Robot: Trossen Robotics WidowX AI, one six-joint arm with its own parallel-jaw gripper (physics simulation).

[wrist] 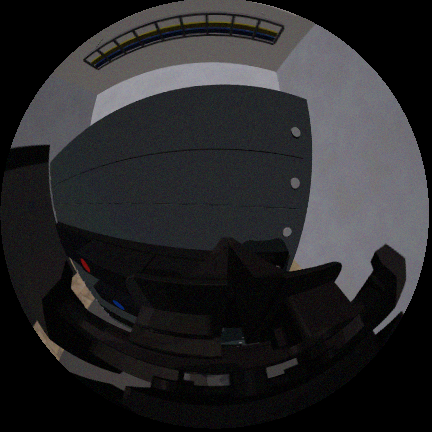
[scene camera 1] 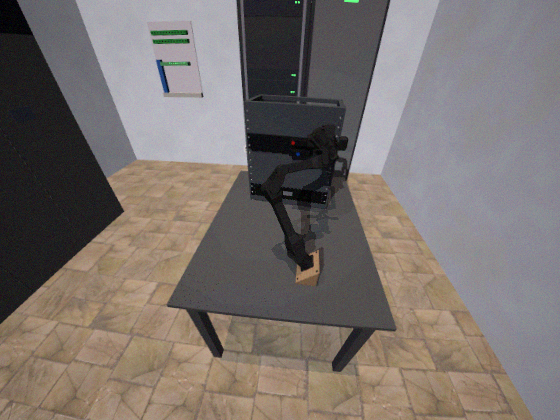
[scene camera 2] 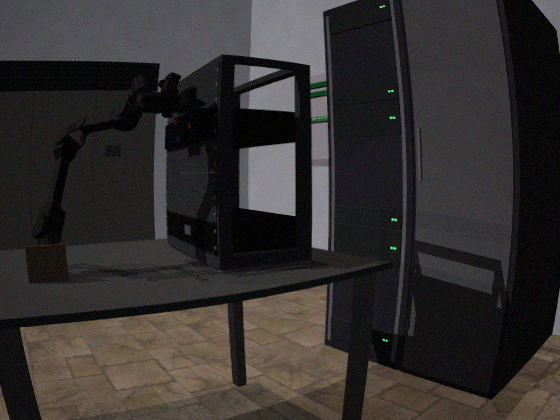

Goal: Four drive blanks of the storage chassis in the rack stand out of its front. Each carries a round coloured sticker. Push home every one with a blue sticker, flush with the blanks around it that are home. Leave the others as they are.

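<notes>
The black storage chassis [scene camera 1: 265, 143] [scene camera 2: 202, 131] crosses the upper part of the rack [scene camera 1: 270, 117] [scene camera 2: 227, 175]. A red sticker [scene camera 1: 293, 143] [scene camera 2: 175, 121] [wrist: 85, 265] sits above a blue sticker [scene camera 1: 298, 154] [scene camera 2: 177, 138] [wrist: 118, 304] on blanks standing out at the left. In scene camera 2, a yellow sticker [scene camera 2: 189, 126] and a faint, small blue sticker [scene camera 2: 190, 115] show further right, just below the gripper. My gripper [scene camera 2: 202, 104] [wrist: 226, 242] is shut and empty, its tips at the right part of the chassis front. Contact and the depth of the blank behind the fingers are hidden.
Plain grey panels [wrist: 200, 180] with round screws lie above the chassis. Another black unit [scene camera 1: 307, 194] [scene camera 2: 187, 230] sits low in the rack, which stands on the table [scene camera 1: 240, 270] [scene camera 2: 125, 295]. A tall server cabinet [scene camera 2: 450, 150] stands behind. My arm's wooden base block [scene camera 1: 308, 275] [scene camera 2: 47, 264] is on the table.
</notes>
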